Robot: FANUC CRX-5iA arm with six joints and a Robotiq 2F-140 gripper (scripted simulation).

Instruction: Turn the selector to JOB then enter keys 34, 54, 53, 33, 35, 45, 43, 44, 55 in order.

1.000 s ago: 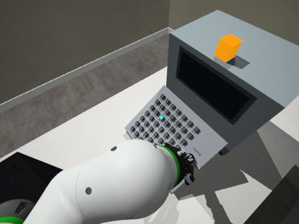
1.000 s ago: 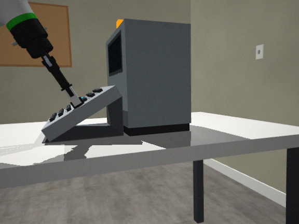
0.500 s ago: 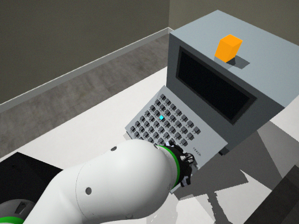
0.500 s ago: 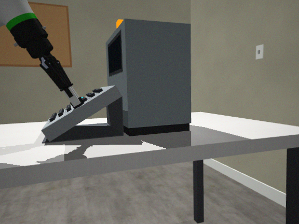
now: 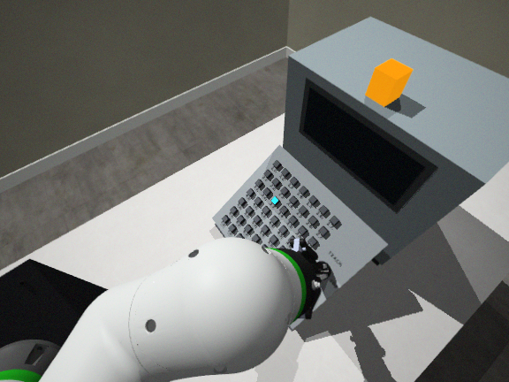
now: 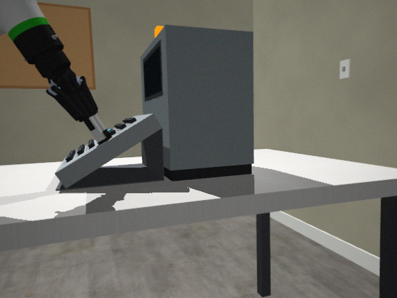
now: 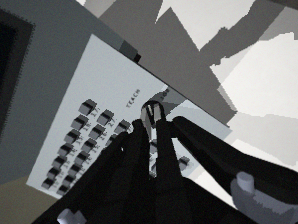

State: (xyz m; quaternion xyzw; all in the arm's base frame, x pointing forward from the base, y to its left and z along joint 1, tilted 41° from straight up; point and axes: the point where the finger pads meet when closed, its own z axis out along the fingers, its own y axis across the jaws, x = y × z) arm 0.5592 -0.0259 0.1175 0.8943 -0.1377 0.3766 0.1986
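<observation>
My gripper is now 20 mm short of the selector knob and 20 mm above it. Round my hand: key (20 mm ahead, 200 mm to the left, 10 mm below); then sloped keypad (20 mm ahead, 120 mm to the left, 70 mm below).
</observation>
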